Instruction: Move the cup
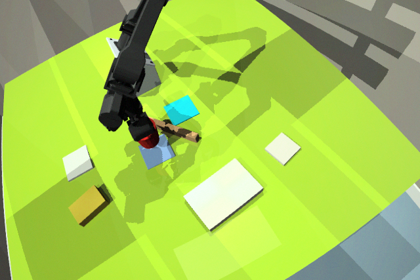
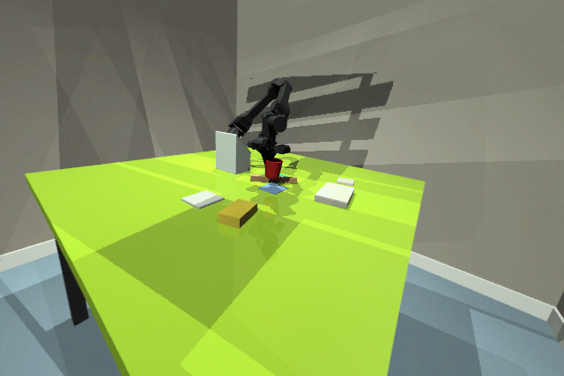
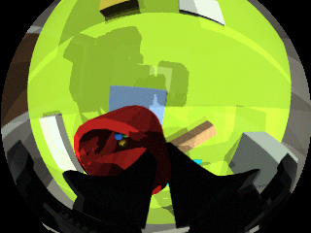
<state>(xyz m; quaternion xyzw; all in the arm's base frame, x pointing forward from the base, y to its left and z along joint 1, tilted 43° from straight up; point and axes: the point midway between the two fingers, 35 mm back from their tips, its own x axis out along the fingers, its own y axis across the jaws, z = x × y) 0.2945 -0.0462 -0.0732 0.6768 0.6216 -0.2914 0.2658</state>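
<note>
Now: gripper tip 14 cm to the right of the cyan pad, 10 cm above it and 5 cm past it. Round my gripper tip: red cup (3 cm ahead); pale blue pad (10 cm below, 4 cm ahead); wooden bar (8 cm below, 7 cm to the left).
</note>
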